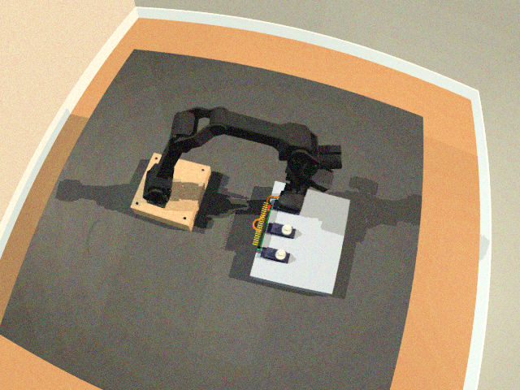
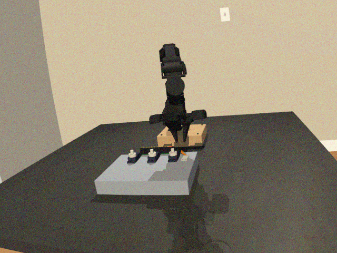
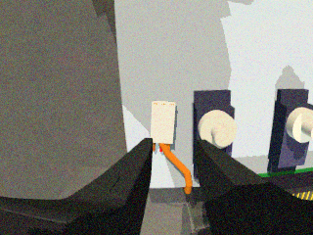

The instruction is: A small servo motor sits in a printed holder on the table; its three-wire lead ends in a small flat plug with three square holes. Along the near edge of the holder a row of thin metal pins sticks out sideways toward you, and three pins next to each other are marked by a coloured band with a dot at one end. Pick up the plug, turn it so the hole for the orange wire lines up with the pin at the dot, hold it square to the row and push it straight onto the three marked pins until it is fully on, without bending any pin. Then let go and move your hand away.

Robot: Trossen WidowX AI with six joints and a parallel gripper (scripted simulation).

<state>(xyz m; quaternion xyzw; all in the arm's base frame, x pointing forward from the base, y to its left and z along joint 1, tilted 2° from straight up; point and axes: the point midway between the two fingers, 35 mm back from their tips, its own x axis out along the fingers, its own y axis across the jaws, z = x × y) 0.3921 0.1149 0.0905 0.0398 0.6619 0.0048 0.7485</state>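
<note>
Right now my gripper tip is 70 mm past the red band, 60 mm to the left of it and 40 mm above it. From my gripper tip the other things lie so: servo (110 mm to the right, 60 mm below, 20 mm behind); then grey holder (100 mm to the right, 90 mm below, 90 mm ahead).
</note>
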